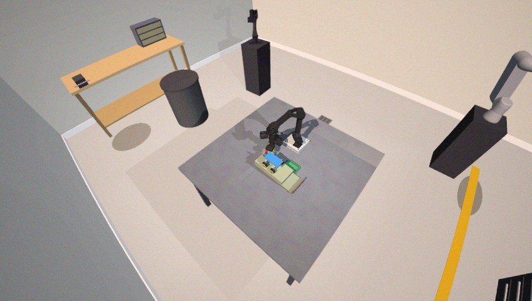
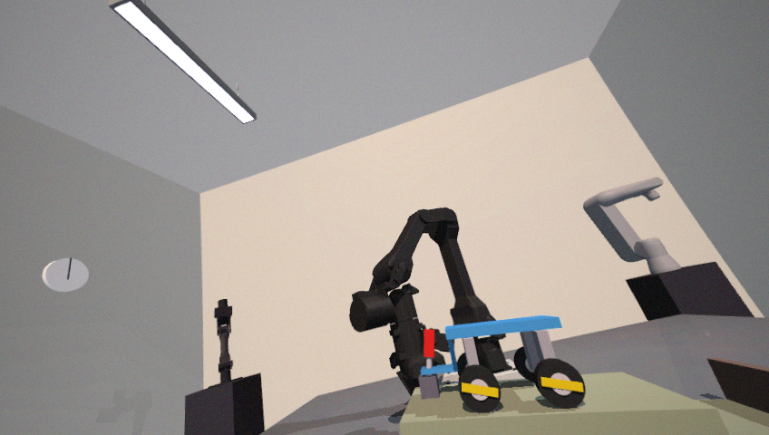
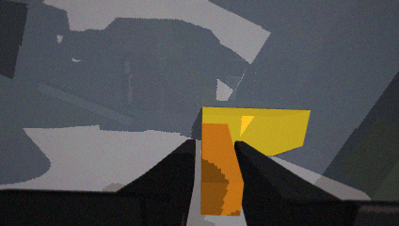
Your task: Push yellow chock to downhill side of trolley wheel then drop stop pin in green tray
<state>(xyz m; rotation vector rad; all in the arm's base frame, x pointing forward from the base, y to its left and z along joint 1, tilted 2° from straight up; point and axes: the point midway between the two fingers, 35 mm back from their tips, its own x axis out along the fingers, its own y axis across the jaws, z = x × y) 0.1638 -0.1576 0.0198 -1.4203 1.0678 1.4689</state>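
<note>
The green tray lies 24 cm to the left of my gripper tip, 5 cm ahead of it and 4 cm below it. Also, from my gripper tip: red-headed stop pin 14 cm ahead, 10 cm above, 4 cm to the left; then ramp 16 cm ahead, 14 cm to the left, 2 cm above; then yellow chock 2 cm ahead, 1 cm to the left, 1 cm below.
</note>
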